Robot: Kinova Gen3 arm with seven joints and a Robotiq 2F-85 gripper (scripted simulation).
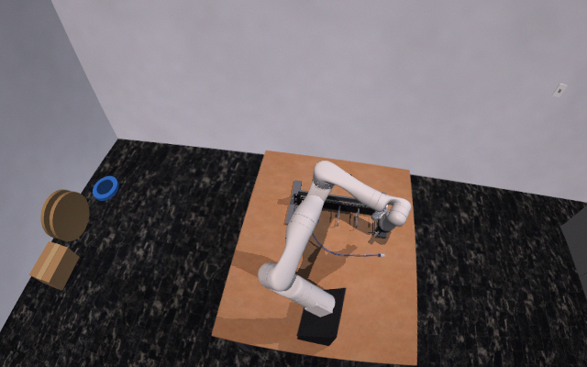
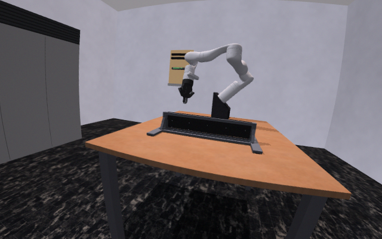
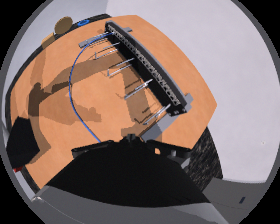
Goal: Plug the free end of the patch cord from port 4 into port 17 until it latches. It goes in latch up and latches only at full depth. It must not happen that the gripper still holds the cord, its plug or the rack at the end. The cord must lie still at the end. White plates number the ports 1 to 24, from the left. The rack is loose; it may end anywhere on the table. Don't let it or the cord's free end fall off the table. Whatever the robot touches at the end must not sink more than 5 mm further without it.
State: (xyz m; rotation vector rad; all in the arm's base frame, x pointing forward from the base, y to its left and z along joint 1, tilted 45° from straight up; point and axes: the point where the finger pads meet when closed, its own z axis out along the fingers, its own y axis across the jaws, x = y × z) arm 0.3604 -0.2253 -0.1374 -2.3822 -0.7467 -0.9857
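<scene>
The plug is 60 mm behind my hand, 50 mm to the right of it and 150 mm below it.
</scene>
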